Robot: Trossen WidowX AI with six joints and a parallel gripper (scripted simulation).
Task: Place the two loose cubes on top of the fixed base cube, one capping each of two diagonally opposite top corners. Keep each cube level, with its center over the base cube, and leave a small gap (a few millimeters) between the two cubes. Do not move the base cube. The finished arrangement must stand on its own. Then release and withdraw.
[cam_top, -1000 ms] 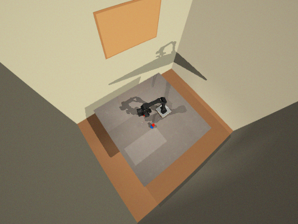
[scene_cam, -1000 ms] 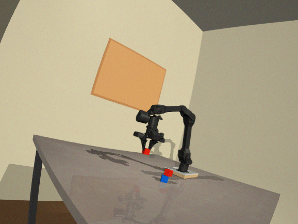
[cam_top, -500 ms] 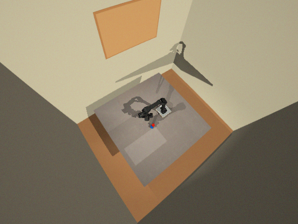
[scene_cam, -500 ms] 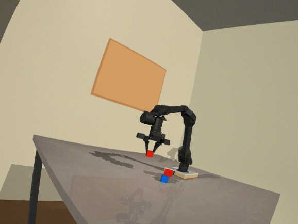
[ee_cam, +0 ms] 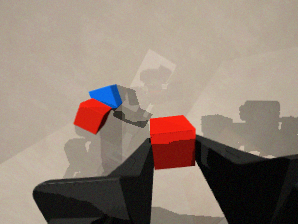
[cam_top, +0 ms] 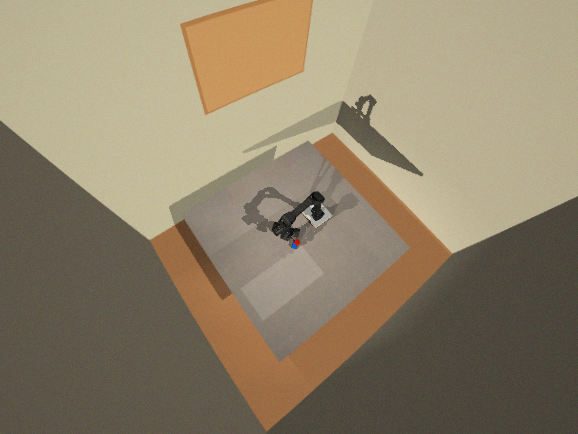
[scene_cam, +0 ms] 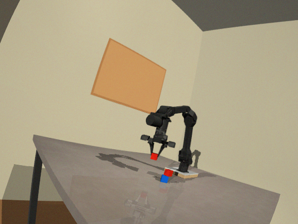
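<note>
Now: gripper tip 10 cm above the blue cube, 9 cm to the right of it and 3 cm past it.
</note>
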